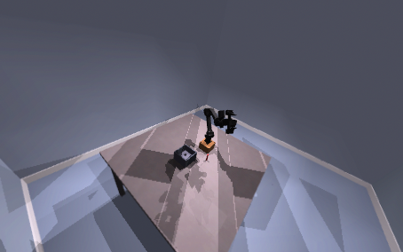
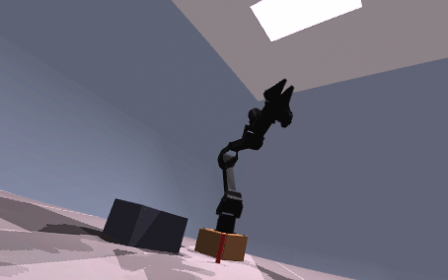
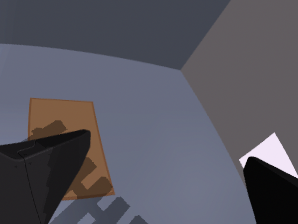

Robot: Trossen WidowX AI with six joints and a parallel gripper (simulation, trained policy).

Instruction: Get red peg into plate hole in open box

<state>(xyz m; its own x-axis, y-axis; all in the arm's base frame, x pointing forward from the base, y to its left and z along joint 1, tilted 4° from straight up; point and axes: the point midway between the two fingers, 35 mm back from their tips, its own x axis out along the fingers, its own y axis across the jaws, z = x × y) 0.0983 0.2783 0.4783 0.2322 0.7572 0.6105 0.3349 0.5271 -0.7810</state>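
The red peg is 53 cm below my gripper tip and 16 cm to the right of it. From my gripper tip the other things lie so: dark box 55 cm below, 30 cm to the right, 18 cm ahead; pale plate 53 cm below, 30 cm to the right, 18 cm ahead.
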